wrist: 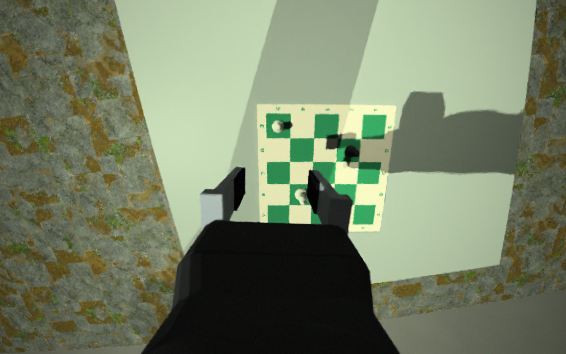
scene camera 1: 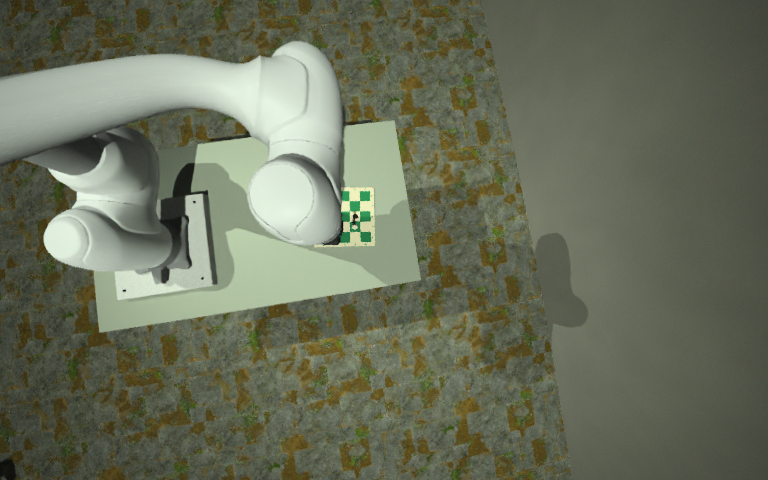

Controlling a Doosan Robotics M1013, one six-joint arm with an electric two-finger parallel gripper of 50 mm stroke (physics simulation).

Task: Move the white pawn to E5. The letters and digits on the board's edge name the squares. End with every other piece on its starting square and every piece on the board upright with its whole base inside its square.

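Places are measured from the arm's base along level axes (x ahead, y left, z up), in millimetres.
Pixels of known places: gripper, fingertip midpoint: [wrist: 276, 181]; arm's base, link origin: [scene camera 1: 163, 245].
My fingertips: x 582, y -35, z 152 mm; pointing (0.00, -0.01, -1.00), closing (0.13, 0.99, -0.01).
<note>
Ahead of a thing's pixels: the offset from my fingertips to its middle. Level surfaces: height alone.
In the wrist view, the white pawn {dx -41, dy +3, dz -159 mm} [wrist: 278, 126] appears upright on the dark green square E5, with its base inside the square as far as I can tell. Another small white piece {dx +75, dy +32, dz -154 mm} [wrist: 301, 195] stands on B4, close beside the right finger in the picture. A black piece [wrist: 351, 152] [scene camera 1: 355, 217] stands on D2. The green and cream board {dx +41, dy +73, dz -178 mm} [wrist: 325, 108] [scene camera 1: 372, 198] is partly covered by the arm in the scene view. My gripper [wrist: 276, 181] is open and empty, above the board and near its 5 edge in the wrist view. The arm hides it in the scene view.
The board lies on a pale green table {dz -181 mm} [scene camera 1: 249, 305] [wrist: 440, 220]. The white robot arm [scene camera 1: 294, 198] hangs over the board's left part in the scene view. Its base plate [scene camera 1: 198, 243] is at the table's left. Arm shadows fall across the board and table.
</note>
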